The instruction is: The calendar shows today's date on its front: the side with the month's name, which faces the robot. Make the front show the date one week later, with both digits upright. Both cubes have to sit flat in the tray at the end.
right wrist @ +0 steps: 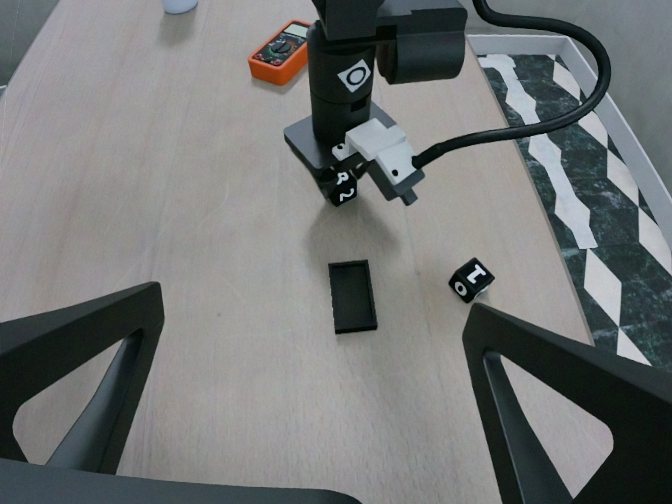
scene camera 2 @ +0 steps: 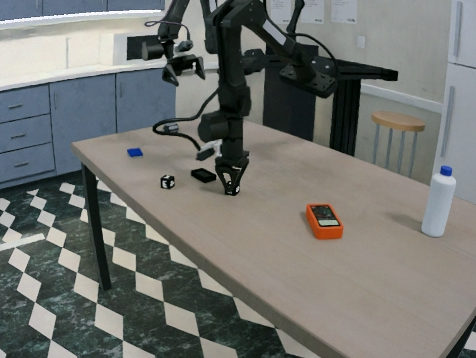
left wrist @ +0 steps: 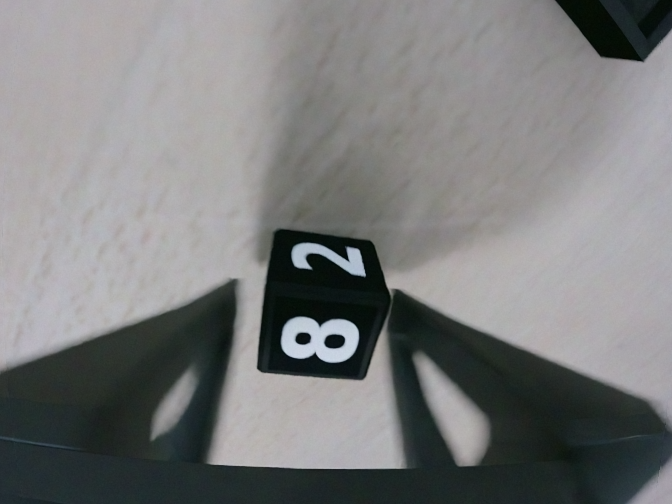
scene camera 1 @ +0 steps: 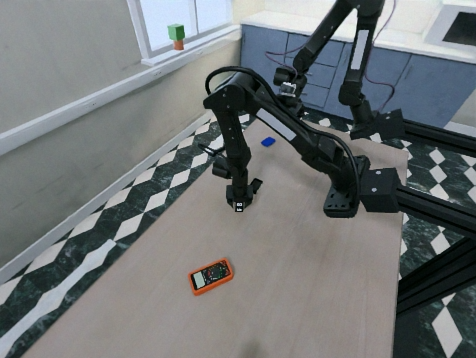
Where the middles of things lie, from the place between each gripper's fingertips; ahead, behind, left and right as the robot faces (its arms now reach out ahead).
Scene:
My left hand (scene camera 2: pixel 232 188) is 14 cm to the left of the black calendar tray (right wrist: pixel 353 305) and 1 cm above it.
I see the black calendar tray 28 cm below my right hand (scene camera 2: pixel 191 82), 12 cm to the left of it and 3 cm ahead of it.

